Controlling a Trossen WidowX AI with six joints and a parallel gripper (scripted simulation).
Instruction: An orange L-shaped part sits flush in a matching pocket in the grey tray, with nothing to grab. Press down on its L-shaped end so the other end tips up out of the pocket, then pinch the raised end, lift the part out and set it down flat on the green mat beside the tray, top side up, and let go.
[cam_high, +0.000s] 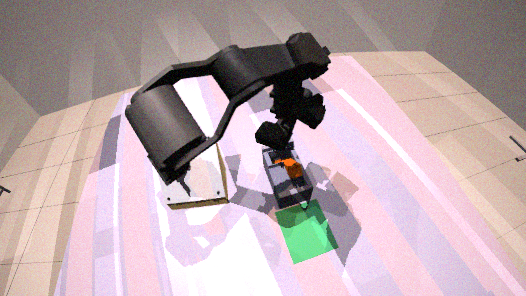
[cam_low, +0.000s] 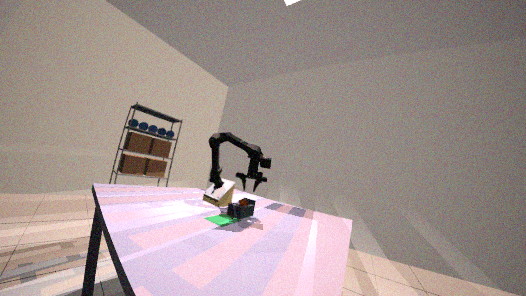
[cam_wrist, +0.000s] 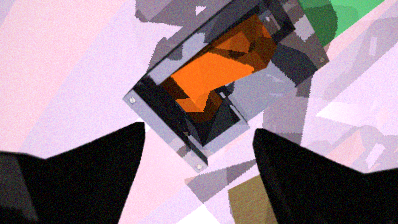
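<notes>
The orange L-shaped part is 10 mm behind my gripper tip, 10 mm to the right of it and 100 mm below it. The rest, counted from my gripper tip: green mat 190 mm to the right, 160 mm below.
</notes>
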